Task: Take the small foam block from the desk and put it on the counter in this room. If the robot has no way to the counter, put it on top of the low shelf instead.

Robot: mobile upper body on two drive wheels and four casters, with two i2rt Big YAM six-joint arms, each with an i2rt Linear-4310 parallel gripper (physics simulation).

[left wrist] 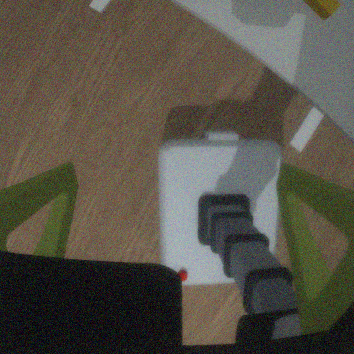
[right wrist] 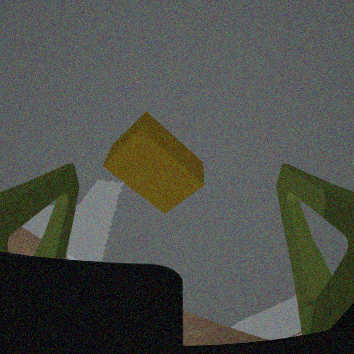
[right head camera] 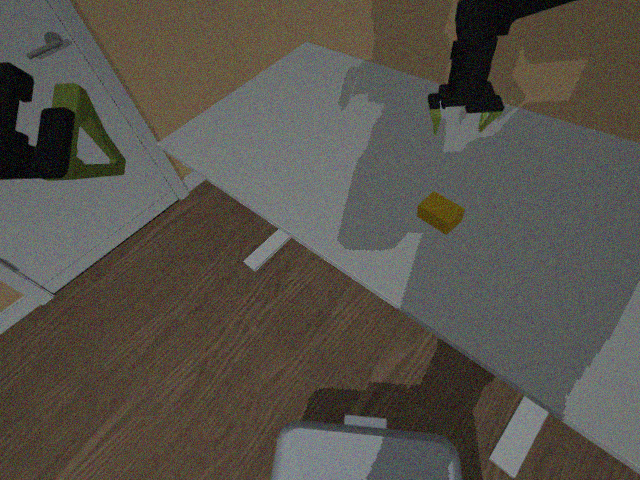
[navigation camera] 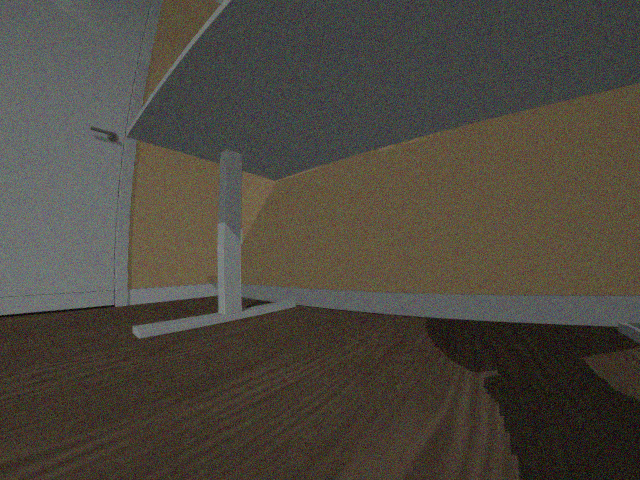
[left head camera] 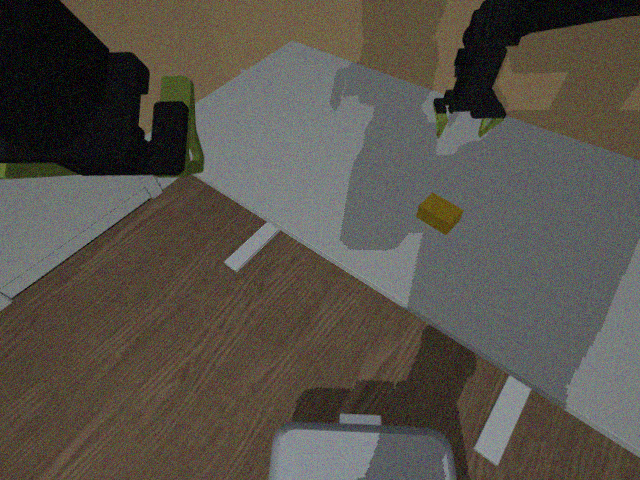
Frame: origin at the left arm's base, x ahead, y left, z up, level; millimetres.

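Seen in the pictures: left gripper, fingertip midpoint: (left wrist: 176, 173) (right head camera: 75, 169) (left head camera: 146, 165); right gripper, fingertip midpoint: (right wrist: 177, 174) (right head camera: 456, 132) (left head camera: 458, 136).
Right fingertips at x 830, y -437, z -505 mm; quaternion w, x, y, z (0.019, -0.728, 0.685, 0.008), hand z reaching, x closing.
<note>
A point is followed by its place in that frame.
The small foam block (left head camera: 439, 212) @[z -645, x 715, y -407 mm] (right head camera: 440, 212) @[z -645, x 712, y -410 mm] (right wrist: 154, 164) @[z -645, x 744, y -414 mm], yellow-orange, lies flat on the grey-white desk (left head camera: 289, 170) @[z -690, x 914, y -8 mm] (right head camera: 289, 170) @[z -690, x 916, y 4 mm]. A corner of it shows at the top right of the left wrist view. My right gripper (left head camera: 462, 129) @[z -505, x 830, y -437 mm] (right head camera: 461, 126) @[z -505, x 830, y -437 mm] (right wrist: 177, 174) @[z -505, x 830, y -437 mm] is open and empty above the desk, beyond the block in the head views. In the right wrist view the block shows between the fingertips' directions, apart from both fingers. My left gripper (left wrist: 176, 173) @[z -138, x 338, y -5 mm] is open and empty, off the desk at the left of the head views. Neither the counter nor the low shelf shows.
A white door (right head camera: 129, 206) @[z -1246, x 1264, y 1026 mm] (navigation camera: 56, 206) @[z -908, x 1235, y 1047 mm] with a handle stands at the left. The desk has a white leg (navigation camera: 229, 258) @[z -1166, x 1266, y 150 mm] with a long foot (navigation camera: 175, 325). A tan wall (navigation camera: 439, 217) @[z -1036, x 1212, y -664 mm] is behind the desk. The robot's pale base (left head camera: 325, 454) @[z -1150, x 237, y -123 mm] (right head camera: 330, 454) @[z -1150, x 239, y -131 mm] is at the bottom of the head views.
</note>
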